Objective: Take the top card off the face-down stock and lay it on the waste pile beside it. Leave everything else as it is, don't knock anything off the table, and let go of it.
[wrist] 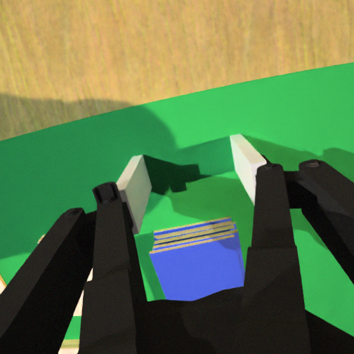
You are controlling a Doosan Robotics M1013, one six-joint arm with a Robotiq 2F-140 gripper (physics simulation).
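The face-down stock [197, 267] is a small stack of blue-backed cards with tan edges, low in the middle of the wrist view; its near part is hidden behind the gripper body. My gripper [189, 161] is open, its two pale finger pads standing apart on either side with no card between them. The pads appear beyond the stock's far edge in the view, and their height above the table is hard to tell. I cannot make out which cards, if any, are the waste pile.
Parts of pale, face-up cards [69, 344] show at the lower left, partly hidden by the left finger linkage. The green table top [280, 110] ends at a slanting edge, with tan wood-like floor [175, 45] beyond it. Dark shadows lie on the green surface.
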